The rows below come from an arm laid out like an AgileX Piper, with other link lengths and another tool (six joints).
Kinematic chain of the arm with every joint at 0, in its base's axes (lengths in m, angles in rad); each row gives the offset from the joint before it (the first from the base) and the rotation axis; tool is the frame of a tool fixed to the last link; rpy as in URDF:
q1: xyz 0 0 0.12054 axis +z
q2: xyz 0 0 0 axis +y
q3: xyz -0.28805 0 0.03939 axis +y
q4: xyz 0.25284 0 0.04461 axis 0.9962 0 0.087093
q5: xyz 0 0 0 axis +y
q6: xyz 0.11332 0 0.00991 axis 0.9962 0 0.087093
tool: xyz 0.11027 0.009 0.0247 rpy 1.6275 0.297 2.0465
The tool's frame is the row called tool.
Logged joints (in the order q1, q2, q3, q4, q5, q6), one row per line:
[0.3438, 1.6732, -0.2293, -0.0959, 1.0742, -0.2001]
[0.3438, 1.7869, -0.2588, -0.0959, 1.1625, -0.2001]
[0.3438, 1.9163, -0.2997, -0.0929, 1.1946, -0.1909]
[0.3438, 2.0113, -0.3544, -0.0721, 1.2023, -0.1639]
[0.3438, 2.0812, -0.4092, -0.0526, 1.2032, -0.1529]
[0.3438, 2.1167, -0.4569, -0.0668, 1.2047, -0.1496]
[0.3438, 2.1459, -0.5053, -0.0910, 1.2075, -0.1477]
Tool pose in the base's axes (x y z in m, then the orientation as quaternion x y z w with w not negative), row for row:
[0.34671, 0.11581, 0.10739, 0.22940, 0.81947, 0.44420, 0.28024]
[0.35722, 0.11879, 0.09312, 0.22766, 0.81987, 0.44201, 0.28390]
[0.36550, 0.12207, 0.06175, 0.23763, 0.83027, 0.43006, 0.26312]
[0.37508, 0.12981, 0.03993, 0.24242, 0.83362, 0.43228, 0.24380]
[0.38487, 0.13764, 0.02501, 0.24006, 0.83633, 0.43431, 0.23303]
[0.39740, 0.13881, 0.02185, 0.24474, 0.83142, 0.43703, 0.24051]
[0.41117, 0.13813, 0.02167, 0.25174, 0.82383, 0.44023, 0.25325]
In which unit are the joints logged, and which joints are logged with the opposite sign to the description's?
The joints are logged in radians. Opposite sign: q4, q5.
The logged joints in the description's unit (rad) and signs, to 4 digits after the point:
[0.3438, 1.6732, -0.2293, 0.0959, -1.0742, -0.2001]
[0.3438, 1.7869, -0.2588, 0.0959, -1.1625, -0.2001]
[0.3438, 1.9163, -0.2997, 0.0929, -1.1946, -0.1909]
[0.3438, 2.0113, -0.3544, 0.0721, -1.2023, -0.1639]
[0.3438, 2.0812, -0.4092, 0.0526, -1.2032, -0.1529]
[0.3438, 2.1167, -0.4569, 0.0668, -1.2047, -0.1496]
[0.3438, 2.1459, -0.5053, 0.0910, -1.2075, -0.1477]

